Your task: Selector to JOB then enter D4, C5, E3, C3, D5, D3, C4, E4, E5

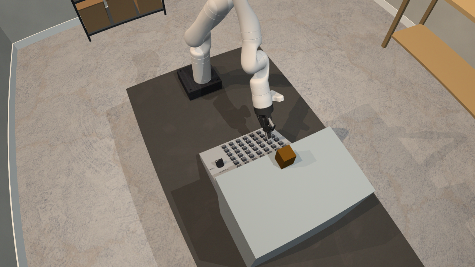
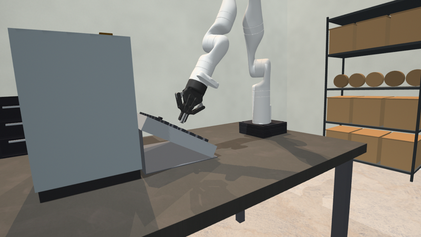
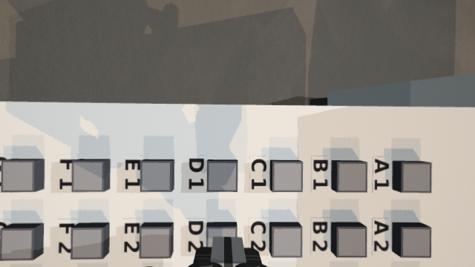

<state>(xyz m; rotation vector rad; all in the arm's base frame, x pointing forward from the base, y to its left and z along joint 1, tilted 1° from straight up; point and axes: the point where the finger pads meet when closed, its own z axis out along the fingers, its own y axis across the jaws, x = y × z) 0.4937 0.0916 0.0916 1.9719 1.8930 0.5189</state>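
My gripper is now 5 cm above the key E2 and 1 cm past it. Round my hand: key E1: 5 cm below, 4 cm to the left, 1 cm behind; then key D1: 4 cm to the left, 4 cm below, 2 cm ahead; then sloped keypad panel: 12 cm to the right, 7 cm below, 4 cm ahead.
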